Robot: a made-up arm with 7 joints.
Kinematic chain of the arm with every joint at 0, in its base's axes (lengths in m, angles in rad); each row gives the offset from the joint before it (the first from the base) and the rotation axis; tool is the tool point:
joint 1: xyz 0 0 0.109 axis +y
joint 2: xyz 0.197 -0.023 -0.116 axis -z
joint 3: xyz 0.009 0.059 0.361 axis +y
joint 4: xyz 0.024 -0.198 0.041 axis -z
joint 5: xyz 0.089 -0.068 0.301 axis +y
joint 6: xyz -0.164 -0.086 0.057 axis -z
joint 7: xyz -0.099 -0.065 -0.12 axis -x
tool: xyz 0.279 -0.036 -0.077
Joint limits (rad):
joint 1: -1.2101..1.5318
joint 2: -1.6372..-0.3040
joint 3: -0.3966..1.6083
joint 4: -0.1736..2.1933
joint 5: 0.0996..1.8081
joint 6: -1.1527..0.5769
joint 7: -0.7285..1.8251
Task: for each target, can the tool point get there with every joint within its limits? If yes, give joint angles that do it. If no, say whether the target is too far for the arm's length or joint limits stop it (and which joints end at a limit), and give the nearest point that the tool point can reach.
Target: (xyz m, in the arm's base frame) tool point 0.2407 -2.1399 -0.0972
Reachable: no: too far | nearest point 0.5690 -0.5887 -0.0709 | short by 1.586 m
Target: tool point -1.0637 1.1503 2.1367
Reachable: no: too far | nearest point -0.3437 0.2963 0.9656 | short by 1.618 m
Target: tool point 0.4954 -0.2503 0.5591
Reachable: yes | joints -0.1052 -0.4467 1.3589 0.5225 0.7537 0.0809 -0.2420
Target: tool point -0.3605 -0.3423 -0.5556
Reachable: no: joint limits stop it (at a limit: joint 1, joint 2, joint 3, joint 4, joint 5) | nearest point 0.0576 -0.2692 -0.4805 | short by 0.431 m
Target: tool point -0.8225 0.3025 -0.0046
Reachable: no: joint limits stop it (at a limit: joint 1, joint 2, joint 4, joint 6) | nearest point -0.6087 -0.0291 0.1764 | short by 0.434 m
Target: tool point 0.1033 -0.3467 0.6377
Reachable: yes | joints -0.1313 -1.4493 -0.2077 1.7883 1.2083 0.4276 -0.0718
